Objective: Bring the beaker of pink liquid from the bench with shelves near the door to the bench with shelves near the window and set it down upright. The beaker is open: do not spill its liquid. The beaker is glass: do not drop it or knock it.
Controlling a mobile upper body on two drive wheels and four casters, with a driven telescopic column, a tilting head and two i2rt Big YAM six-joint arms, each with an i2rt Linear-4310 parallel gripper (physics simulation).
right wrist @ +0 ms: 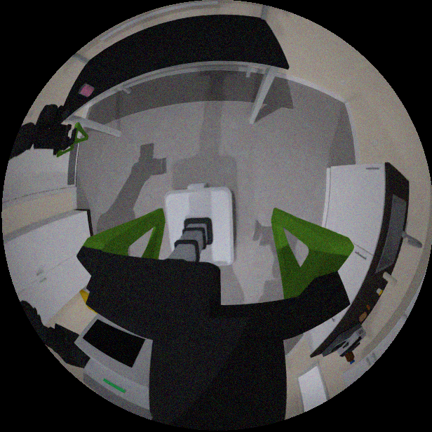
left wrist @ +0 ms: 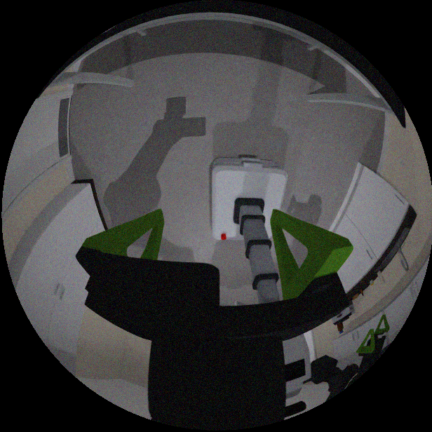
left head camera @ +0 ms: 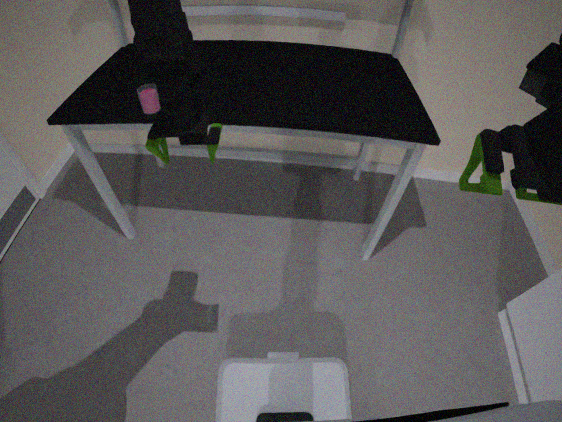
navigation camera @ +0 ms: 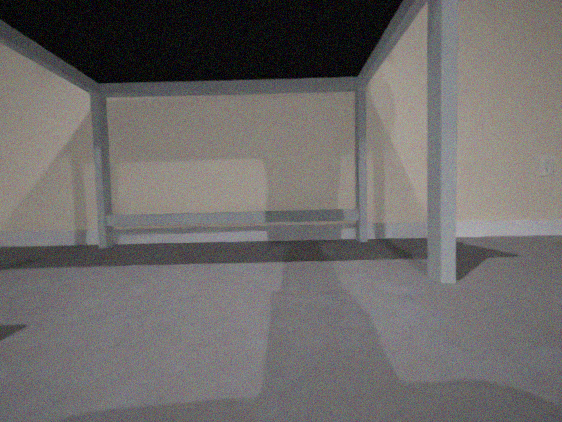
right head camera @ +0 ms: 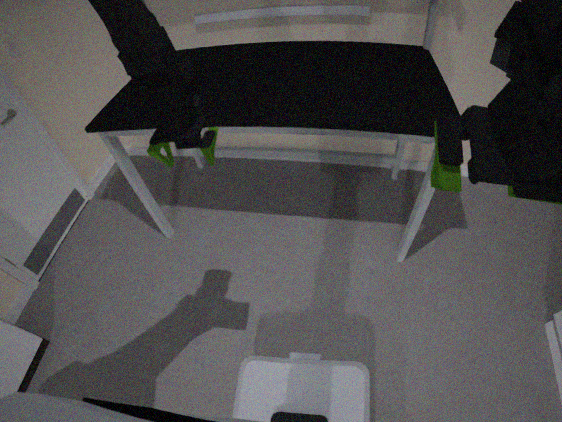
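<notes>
The beaker of pink liquid [left head camera: 149, 100] [right wrist: 86, 90] stands upright near the front edge of the black-topped bench [left head camera: 300, 90] [right head camera: 310, 90] [right wrist: 200, 42], toward its left end. In the right head camera the beaker does not show; my left arm covers that part of the bench. My left gripper [left head camera: 187, 150] [right head camera: 190, 152] [left wrist: 216, 214] is open and empty, pointing down in front of the bench's front edge, to the right of the beaker in the left head camera. My right gripper [left head camera: 505, 192] [right wrist: 217, 214] is open and empty, off to the right of the bench.
My white wheeled base [left head camera: 240, 385] [right head camera: 260, 385] [left wrist: 225, 185] stands on the floor before the bench. A white door [right head camera: 35, 165] is at the left. White cabinets [right wrist: 352, 200] with a dark top stand at the right, and another white cabinet [right wrist: 50, 260] stands at the left.
</notes>
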